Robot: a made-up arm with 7 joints. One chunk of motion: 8 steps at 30 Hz.
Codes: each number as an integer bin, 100 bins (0 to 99) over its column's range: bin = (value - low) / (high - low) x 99, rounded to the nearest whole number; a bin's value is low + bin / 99 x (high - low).
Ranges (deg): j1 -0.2..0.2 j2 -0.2..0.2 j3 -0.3..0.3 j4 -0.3..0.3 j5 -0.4..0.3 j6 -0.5..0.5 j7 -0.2..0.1
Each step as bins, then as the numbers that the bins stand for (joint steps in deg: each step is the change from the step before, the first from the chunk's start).
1 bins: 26 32 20 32 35 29 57
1 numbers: -0.095 -0.071 -0.179 -0.106 -0.153 -0.207 -0.027
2 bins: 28 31 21 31 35 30 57
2 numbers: -0.087 -0.075 -0.173 -0.112 -0.153 -0.197 -0.027
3 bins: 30 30 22 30 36 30 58
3 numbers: -0.079 -0.079 -0.167 -0.118 -0.145 -0.197 -0.024
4 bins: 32 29 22 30 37 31 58
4 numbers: -0.071 -0.083 -0.167 -0.118 -0.138 -0.187 -0.024
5 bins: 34 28 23 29 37 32 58
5 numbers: -0.063 -0.087 -0.161 -0.124 -0.138 -0.177 -0.024
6 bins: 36 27 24 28 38 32 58
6 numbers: -0.055 -0.091 -0.155 -0.130 -0.131 -0.177 -0.024
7 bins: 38 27 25 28 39 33 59
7 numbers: -0.046 -0.091 -0.148 -0.130 -0.124 -0.167 -0.021
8 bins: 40 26 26 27 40 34 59
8 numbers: -0.038 -0.095 -0.142 -0.136 -0.117 -0.157 -0.021
